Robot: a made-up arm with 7 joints.
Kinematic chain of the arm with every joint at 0, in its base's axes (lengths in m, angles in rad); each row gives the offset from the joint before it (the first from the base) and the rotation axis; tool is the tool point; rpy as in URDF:
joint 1: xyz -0.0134 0.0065 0.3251 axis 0 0.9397 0.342
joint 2: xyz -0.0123 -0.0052 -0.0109 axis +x
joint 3: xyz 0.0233 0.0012 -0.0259 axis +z
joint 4: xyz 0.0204 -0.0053 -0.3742 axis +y
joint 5: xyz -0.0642 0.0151 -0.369 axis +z
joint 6: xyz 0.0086 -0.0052 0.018 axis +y
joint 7: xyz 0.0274 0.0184 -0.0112 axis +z
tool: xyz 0.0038 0.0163 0.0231 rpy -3.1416 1.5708 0
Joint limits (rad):
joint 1: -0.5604..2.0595
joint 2: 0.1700..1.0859
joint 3: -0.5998..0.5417
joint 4: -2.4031..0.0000
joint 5: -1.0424..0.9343
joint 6: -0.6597..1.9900
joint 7: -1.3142..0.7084
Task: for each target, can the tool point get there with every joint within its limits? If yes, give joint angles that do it. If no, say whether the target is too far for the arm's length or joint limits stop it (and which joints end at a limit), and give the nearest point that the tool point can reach.
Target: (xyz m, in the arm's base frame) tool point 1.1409 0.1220 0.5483
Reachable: no: too far | nearest point 0.5732 0.1989 0.2680 | short by 0.638 m
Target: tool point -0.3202 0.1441 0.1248
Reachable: yes | joints 1.8382 0.8503 -0.1505 -2.1693 -0.8704 -0.3483 -0.4157
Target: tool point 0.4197 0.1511 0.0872
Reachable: yes | joints -0.1734 0.9216 -0.4141 -1.8534 -0.1441 1.0272 -0.5136
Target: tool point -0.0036 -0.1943 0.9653
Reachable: no: joint limits stop it (at a limit: joint 1, joint 2, joint 3, joint 4) | nearest point 0.2032 0.1606 0.5461 | short by 0.587 m
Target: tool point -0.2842 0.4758 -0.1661
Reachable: yes | joints 0.6730 0.8795 -0.4299 -0.5426 -0.8697 0.0896 -0.4147
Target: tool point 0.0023 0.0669 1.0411
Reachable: no: joint limits stop it (at a limit: joint 1, joint 2, joint 3, joint 4, joint 5) | nearest point 0.2041 0.1854 0.5595 | short by 0.535 m
